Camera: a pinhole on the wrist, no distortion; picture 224 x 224 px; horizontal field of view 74.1 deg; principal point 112.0 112.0 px. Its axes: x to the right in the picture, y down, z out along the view. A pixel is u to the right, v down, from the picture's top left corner.
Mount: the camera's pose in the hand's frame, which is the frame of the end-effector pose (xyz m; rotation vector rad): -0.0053 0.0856 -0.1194 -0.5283 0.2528 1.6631
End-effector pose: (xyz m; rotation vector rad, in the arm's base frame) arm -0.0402 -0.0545 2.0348 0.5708 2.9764 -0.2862
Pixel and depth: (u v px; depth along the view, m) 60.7 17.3 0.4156
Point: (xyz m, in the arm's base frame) -0.1177 0.1180 1.6411
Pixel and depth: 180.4 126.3 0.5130
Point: 0.3273 0.3140 1.7699
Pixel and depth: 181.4 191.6 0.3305
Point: 0.3293 0.1516 1.9431
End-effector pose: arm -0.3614 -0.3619 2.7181 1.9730 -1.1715 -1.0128
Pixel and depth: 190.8 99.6 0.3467
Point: -0.6370 -0.4882 3.0161
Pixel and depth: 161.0 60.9 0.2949
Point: -0.5776 -0.5327 2.9163
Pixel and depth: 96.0 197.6 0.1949
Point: -0.5051 -0.2872 2.8508
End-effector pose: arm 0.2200 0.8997 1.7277 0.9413 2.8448 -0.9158
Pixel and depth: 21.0 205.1 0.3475
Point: 0.4086 0.6315 1.5542
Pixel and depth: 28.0 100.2 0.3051
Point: 0.2455 0.8120 1.4999
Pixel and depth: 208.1 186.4 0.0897
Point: 0.3844 1.0110 1.7135
